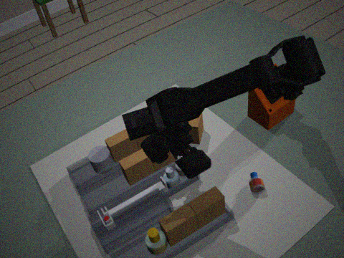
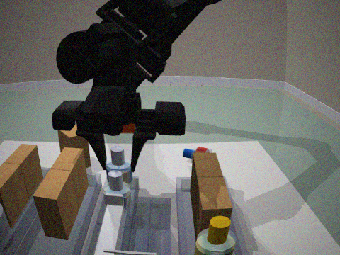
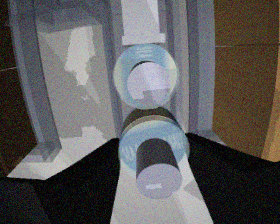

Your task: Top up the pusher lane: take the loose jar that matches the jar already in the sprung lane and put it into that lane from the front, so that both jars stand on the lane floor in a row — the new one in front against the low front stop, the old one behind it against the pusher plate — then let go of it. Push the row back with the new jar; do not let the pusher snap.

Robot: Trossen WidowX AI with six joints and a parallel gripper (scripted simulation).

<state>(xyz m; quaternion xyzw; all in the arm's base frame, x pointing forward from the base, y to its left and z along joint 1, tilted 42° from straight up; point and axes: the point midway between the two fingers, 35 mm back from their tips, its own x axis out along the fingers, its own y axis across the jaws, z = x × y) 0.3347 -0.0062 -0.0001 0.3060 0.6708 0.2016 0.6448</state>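
Now: gripper tip 150 mm short of the sprung lane, 10 mm to the right of it and 30 mm above it. From my gripper tip the other things lie so: red mark 230 mm ahead, 10 mm to the left, 20 mm above; grey can 140 mm ahead, 190 mm to the right, 20 mm below; brown box 120 mm behind, 90 mm to the right, 10 mm below.
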